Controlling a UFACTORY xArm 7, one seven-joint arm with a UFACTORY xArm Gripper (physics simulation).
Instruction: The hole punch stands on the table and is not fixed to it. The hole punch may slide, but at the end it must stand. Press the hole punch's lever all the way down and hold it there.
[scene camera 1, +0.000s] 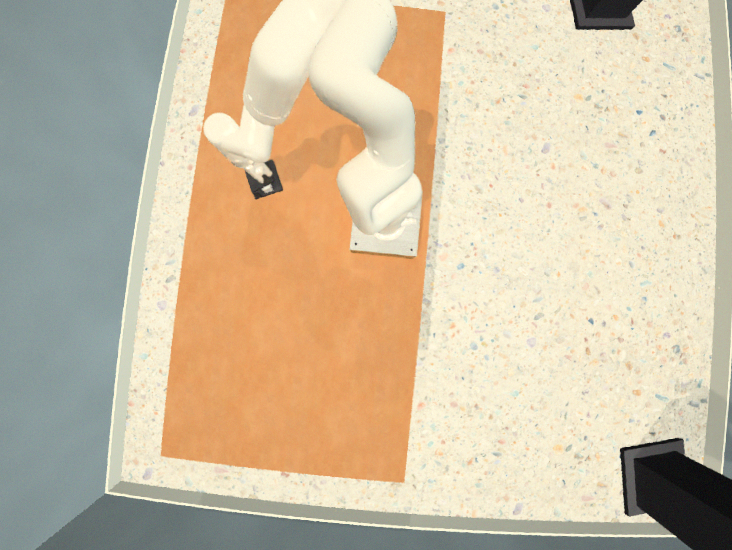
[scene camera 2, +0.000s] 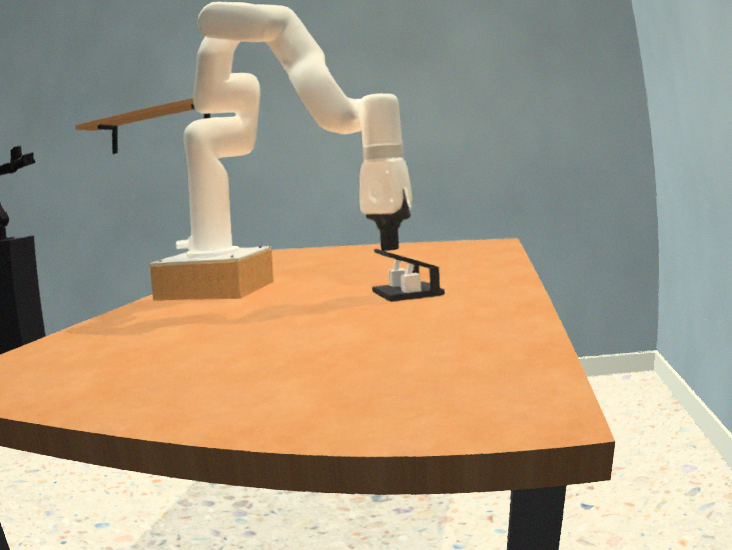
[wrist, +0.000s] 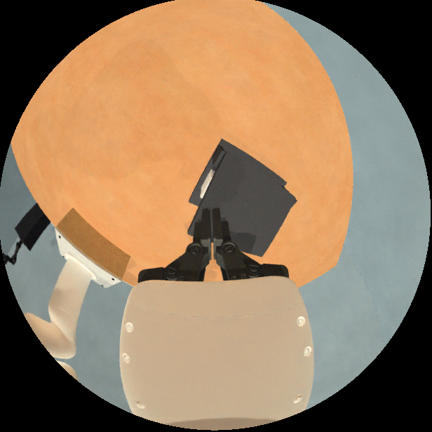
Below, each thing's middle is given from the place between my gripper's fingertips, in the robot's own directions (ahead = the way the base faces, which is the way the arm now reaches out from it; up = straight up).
Now: the black hole punch (scene camera 2: 401, 287) 40 mm below my hand, 30 mm to the right of it and 30 mm ahead of it. The rest, counted from my hand: lever (wrist: 255, 206) (30 mm to the right, 30 mm ahead, 20 mm below).
